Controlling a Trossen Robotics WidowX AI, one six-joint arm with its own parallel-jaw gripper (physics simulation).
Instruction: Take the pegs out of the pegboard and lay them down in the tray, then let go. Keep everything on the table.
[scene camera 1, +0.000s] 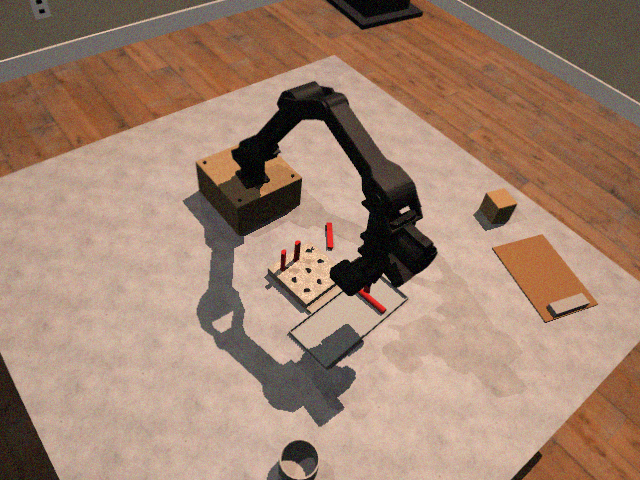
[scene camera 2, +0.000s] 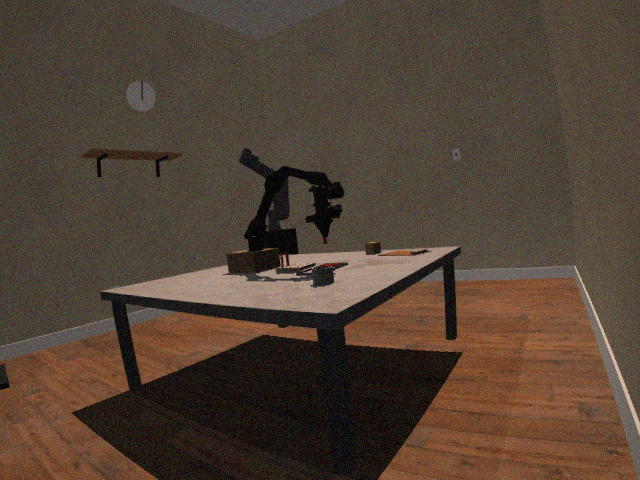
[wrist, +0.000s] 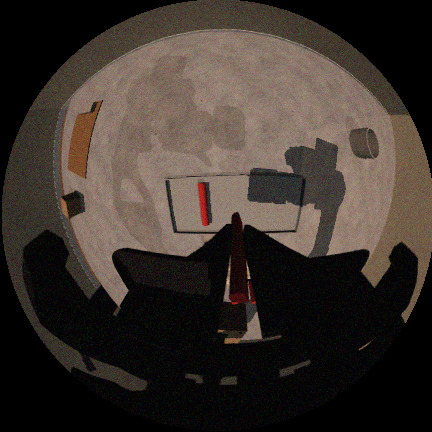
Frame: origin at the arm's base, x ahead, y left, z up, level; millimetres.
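Seen in the pictures: gripper, fingertip midpoint: (scene camera 1: 370, 283) (scene camera 2: 325, 237) (wrist: 236, 229); arm's base at its link origin: (scene camera 1: 252, 176) (scene camera 2: 255, 250).
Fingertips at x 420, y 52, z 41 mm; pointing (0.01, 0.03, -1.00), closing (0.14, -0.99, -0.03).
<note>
Offsets run from my fingertips to a thing's middle. "pt": to the spot under its first point.
My gripper (scene camera 2: 324, 235) (wrist: 236, 229) is shut on a dark red peg @[8 mm back, 1 mm right, 11 mm up] (scene camera 1: 367, 289) (scene camera 2: 325, 240) (wrist: 239, 270), which points down from the fingertips. It hangs above the table, near the tray's pegboard side. The pale tray @[20 mm back, 13 mm right, 152 mm down] (scene camera 1: 319, 323) (wrist: 270, 215) holds one red peg @[28 mm back, 47 mm left, 129 mm down] (scene camera 1: 373, 301) (wrist: 203, 204) lying flat. Two pegs stand upright in the pegboard @[148 mm back, 41 mm right, 127 mm down] (scene camera 1: 300, 273), one peg @[189 mm back, 92 mm right, 93 mm down] (scene camera 1: 283, 259) at its left corner and another peg @[198 mm back, 52 mm right, 93 mm down] (scene camera 1: 297, 251) beside it. A further red peg @[236 mm back, 67 mm left, 134 mm down] (scene camera 1: 329, 236) lies on the table behind the board. The arm hides part of the board and tray in scene camera 1.
The arm's wooden base block (scene camera 1: 268, 217) stands behind the pegboard. A small wooden cube @[101 mm back, 510 mm left, 108 mm down] (scene camera 1: 498, 205) (wrist: 74, 204) and an orange-brown board @[114 mm ahead, 475 mm left, 131 mm down] (scene camera 1: 542, 276) (wrist: 82, 145) with a pale bar @[pt 210 mm ahead, 449 mm left, 123 mm down] (scene camera 1: 568, 305) are at the right in scene camera 1. A round cup @[205 mm ahead, 277 mm right, 111 mm down] (scene camera 1: 298, 459) (scene camera 2: 323, 276) (wrist: 363, 143) stands near the front.
</note>
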